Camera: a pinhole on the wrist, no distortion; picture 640 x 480 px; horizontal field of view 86.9 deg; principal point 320.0 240.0 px. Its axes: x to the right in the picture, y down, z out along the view. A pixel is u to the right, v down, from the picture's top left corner.
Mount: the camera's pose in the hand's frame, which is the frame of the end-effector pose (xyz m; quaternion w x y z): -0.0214 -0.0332 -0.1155 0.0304 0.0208 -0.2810 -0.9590
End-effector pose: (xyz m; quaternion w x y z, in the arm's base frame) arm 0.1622 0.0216 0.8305 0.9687 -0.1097 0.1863 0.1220
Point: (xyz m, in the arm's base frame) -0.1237 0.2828 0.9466
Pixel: 510 58
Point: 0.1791 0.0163 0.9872
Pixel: 350 459
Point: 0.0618 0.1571 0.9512
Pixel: 405 212
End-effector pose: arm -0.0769 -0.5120 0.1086 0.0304 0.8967 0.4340 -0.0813
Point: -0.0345 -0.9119 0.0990
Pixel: 561 49
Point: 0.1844 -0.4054 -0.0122
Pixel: outside the picture
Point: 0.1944 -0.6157 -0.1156
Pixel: 182 172
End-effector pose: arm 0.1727 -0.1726 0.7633 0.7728 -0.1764 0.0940 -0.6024
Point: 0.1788 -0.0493 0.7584
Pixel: 515 265
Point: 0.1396 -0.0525 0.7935
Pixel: 549 388
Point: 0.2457 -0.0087 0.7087
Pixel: 513 111
